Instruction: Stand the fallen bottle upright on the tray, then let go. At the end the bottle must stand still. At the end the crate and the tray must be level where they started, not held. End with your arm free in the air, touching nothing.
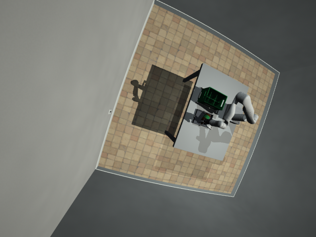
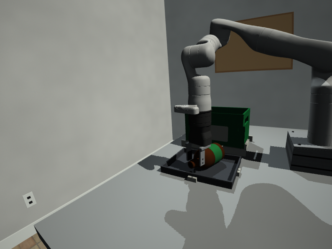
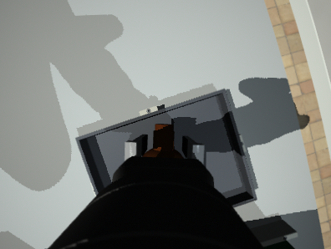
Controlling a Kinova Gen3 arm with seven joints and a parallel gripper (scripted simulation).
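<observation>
My gripper is now 1 cm past the brown bottle, 5 cm to the left of it and 2 cm above it. Also, from my hand: green crate (7 cm ahead, 30 cm to the right, 2 cm above); black tray (5 cm to the right, 5 cm below).
</observation>
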